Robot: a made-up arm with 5 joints. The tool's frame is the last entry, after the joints.
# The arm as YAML. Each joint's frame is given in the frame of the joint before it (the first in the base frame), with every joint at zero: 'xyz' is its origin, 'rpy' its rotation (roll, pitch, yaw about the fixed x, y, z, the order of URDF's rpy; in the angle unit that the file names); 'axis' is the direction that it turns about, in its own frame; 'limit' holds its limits. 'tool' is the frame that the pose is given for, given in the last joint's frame.
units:
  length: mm
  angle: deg
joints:
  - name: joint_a
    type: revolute
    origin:
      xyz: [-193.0, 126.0, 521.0]
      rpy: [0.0, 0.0, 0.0]
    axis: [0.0, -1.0, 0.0]
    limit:
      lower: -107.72
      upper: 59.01
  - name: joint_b
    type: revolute
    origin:
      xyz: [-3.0, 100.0, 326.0]
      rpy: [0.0, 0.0, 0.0]
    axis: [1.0, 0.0, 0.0]
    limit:
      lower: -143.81
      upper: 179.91
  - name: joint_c
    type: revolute
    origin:
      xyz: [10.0, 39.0, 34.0]
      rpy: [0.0, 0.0, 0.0]
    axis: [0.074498, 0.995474, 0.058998]
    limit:
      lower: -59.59
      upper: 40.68
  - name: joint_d
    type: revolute
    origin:
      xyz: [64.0, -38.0, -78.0]
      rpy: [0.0, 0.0, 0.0]
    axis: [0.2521, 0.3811, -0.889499]
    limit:
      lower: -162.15
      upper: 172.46
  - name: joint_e
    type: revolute
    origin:
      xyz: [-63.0, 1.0, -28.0]
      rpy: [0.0, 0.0, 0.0]
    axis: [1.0, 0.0, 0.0]
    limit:
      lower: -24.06
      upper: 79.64
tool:
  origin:
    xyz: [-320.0, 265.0, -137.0]
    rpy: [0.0, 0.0, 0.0]
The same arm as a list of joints. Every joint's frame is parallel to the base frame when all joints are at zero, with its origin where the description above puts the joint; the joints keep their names.
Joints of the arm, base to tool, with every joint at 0 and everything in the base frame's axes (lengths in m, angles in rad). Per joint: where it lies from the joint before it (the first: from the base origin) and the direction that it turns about. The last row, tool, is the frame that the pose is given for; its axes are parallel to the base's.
joint_a: axis 0 -1 0 offset -0.193 0.126 0.521
joint_b: axis 1 0 0 offset -0.003 0.1 0.326
joint_c: axis 0.074498 0.995474 0.058998 offset 0.01 0.039 0.034
joint_d: axis 0.2521 0.3811 -0.889499 offset 0.064 -0.038 -0.078
joint_e: axis 1 0 0 offset -0.063 0.001 -0.028
tool: offset -0.32 0.265 -0.137
Joint limits (rad, base to tool): -1.8801..1.0299 -2.51..3.14 -1.04..0.71 -2.8301..3.01 -0.4199..1.39

